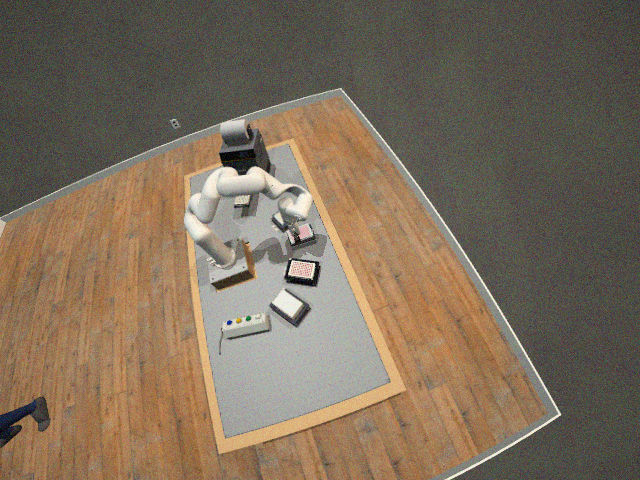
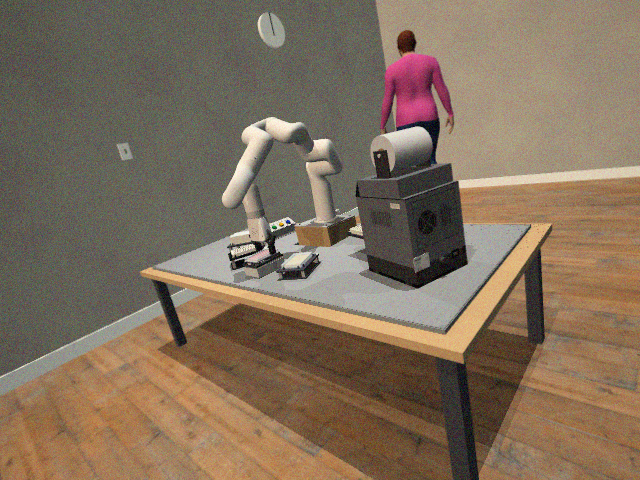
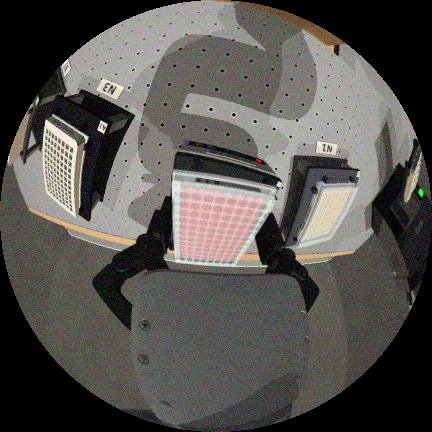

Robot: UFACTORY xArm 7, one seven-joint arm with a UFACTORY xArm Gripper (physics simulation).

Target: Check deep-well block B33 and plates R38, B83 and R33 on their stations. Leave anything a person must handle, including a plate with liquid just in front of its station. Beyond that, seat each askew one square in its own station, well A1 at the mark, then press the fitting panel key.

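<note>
My gripper (image 3: 218, 215) (image 1: 294, 230) (image 2: 265, 245) is shut on a clear plate with pink wells (image 3: 220, 215) (image 1: 305, 230) (image 2: 260, 256), one finger at each side. The plate is over a dark station (image 3: 215, 161) whose red light shows; whether it touches cannot be told. A white gridded block or plate (image 3: 62, 167) (image 1: 302, 268) is on the N3 station (image 3: 112, 130). A pale yellow plate (image 3: 327, 212) (image 2: 299, 260) is on the N1 station (image 3: 306, 177). A white-topped piece (image 1: 288, 303) is on the station farther along. Plate codes are not readable.
The key panel (image 1: 245, 325) (image 2: 281, 225) has blue, yellow, green and white keys. A dark instrument (image 1: 244, 155) (image 2: 413, 222) carries a white cylinder. Another pale plate (image 1: 241, 200) lies near it. The arm's wooden base (image 2: 326, 233) is beside the stations. A person (image 2: 413, 87) stands beyond the table.
</note>
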